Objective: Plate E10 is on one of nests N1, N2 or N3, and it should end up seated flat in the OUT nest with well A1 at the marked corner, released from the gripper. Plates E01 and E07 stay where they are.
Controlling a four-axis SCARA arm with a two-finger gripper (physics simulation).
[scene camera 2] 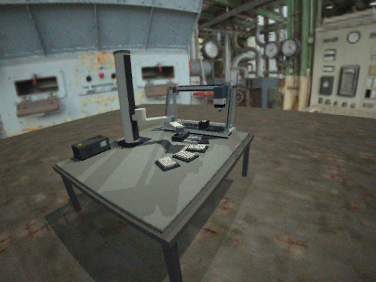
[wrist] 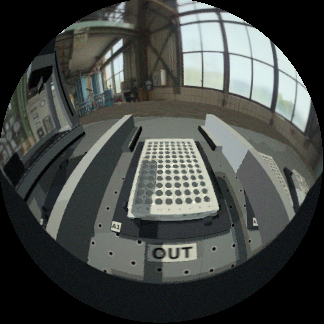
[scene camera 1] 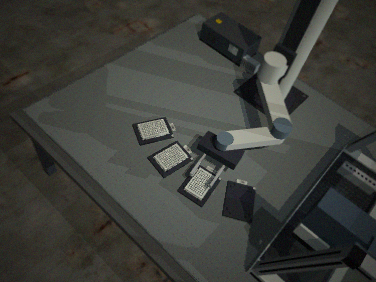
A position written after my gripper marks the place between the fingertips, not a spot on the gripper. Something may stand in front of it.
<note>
My gripper [scene camera 1: 200, 180] carries nothing. Also in view: an OUT nest [wrist: 158, 229] and an N1 nest [scene camera 1: 239, 201].
The N1 nest is seen too in the wrist view [wrist: 66, 167].
</note>
